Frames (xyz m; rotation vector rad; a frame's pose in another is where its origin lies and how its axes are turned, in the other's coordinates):
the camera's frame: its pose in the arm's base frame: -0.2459 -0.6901 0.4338 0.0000 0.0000 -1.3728
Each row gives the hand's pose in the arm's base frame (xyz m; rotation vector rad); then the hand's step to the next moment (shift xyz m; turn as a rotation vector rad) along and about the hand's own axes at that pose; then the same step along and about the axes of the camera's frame.
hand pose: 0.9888 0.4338 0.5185 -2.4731 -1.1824 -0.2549
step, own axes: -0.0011 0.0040 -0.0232 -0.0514 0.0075 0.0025
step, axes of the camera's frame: 0.0130 -0.0001 0.0197 0.0336 -0.0337 -0.0208
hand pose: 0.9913 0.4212 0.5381 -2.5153 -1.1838 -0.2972
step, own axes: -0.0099 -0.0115 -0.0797 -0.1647 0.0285 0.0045
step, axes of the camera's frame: 0.0272 -0.0243 0.0725 0.1124 -0.1057 -0.0645
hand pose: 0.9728 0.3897 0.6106 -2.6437 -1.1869 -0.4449
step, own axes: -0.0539 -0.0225 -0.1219 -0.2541 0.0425 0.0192
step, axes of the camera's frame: 0.0445 -0.0841 0.0960 0.1690 -0.1609 -0.1109
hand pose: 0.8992 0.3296 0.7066 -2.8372 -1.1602 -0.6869
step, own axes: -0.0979 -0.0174 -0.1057 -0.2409 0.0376 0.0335
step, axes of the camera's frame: 0.0457 -0.1266 0.0541 0.1567 -0.1475 -0.1194
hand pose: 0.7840 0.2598 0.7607 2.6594 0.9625 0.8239
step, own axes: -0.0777 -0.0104 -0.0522 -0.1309 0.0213 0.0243
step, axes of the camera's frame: 0.0245 -0.0908 0.0055 0.0865 -0.0765 -0.0696
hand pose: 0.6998 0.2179 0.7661 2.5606 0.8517 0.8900
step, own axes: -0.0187 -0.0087 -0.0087 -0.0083 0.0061 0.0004
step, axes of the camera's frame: -0.0001 -0.0216 -0.0059 0.0093 -0.0042 -0.0014
